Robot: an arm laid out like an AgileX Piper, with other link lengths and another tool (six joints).
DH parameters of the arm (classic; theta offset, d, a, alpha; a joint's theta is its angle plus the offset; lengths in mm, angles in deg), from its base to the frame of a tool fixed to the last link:
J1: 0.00 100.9 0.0 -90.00
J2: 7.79 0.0 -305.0 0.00
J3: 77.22 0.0 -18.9 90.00
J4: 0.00 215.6 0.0 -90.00
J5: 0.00 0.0 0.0 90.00
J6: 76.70 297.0 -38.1 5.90
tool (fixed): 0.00 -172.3 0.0 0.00
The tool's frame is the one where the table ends.
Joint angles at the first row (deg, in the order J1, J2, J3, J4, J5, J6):
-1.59 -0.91 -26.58 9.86 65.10 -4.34
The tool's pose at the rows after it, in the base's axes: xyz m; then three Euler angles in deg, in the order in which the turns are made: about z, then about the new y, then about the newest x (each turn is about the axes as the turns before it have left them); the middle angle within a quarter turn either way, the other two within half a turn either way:
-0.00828, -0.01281, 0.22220, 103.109, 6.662, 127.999
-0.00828, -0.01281, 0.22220, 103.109, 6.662, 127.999
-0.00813, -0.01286, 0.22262, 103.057, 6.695, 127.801
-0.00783, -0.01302, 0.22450, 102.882, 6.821, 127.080
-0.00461, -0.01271, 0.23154, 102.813, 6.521, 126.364
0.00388, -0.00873, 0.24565, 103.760, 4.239, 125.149
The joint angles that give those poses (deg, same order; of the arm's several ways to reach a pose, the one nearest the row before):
-1.58 -0.91 -26.58 9.85 65.10 -4.34
-1.58 -0.91 -26.58 9.85 65.10 -4.34
-1.59 -0.91 -26.58 9.85 64.90 -4.34
-1.58 -0.91 -26.69 9.85 64.28 -4.34
-1.59 0.61 -27.48 10.26 62.92 -4.34
-1.59 4.27 -29.22 13.04 60.38 -4.49

